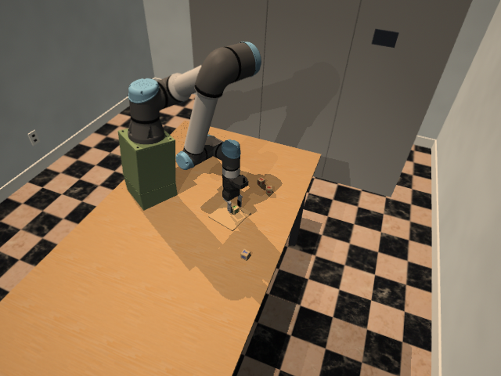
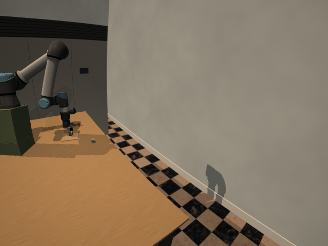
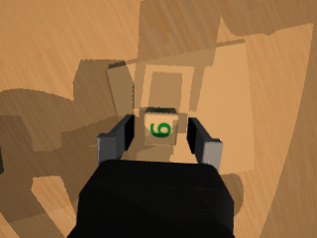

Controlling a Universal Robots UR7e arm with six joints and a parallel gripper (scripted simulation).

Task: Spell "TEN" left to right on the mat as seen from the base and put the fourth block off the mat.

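Now: the mat 2 cm behind my hand, 2 cm to the right of it and 4 cm below it.
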